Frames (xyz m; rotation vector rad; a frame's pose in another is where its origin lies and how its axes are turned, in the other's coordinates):
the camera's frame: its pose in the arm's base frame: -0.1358 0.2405 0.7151 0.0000 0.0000 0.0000
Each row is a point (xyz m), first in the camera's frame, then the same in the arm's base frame.
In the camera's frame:
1: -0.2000 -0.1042 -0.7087
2: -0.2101 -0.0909 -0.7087
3: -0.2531 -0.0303 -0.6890
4: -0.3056 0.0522 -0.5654
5: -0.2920 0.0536 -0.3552
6: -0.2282 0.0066 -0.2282
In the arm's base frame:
1: -0.3358 0.1363 0.0064
2: -0.3459 0.1496 0.0064
3: -0.3889 0.2102 0.0261
4: -0.4414 0.2927 0.1497
5: -0.4278 0.2941 0.3599
6: -0.3640 0.2471 0.4869

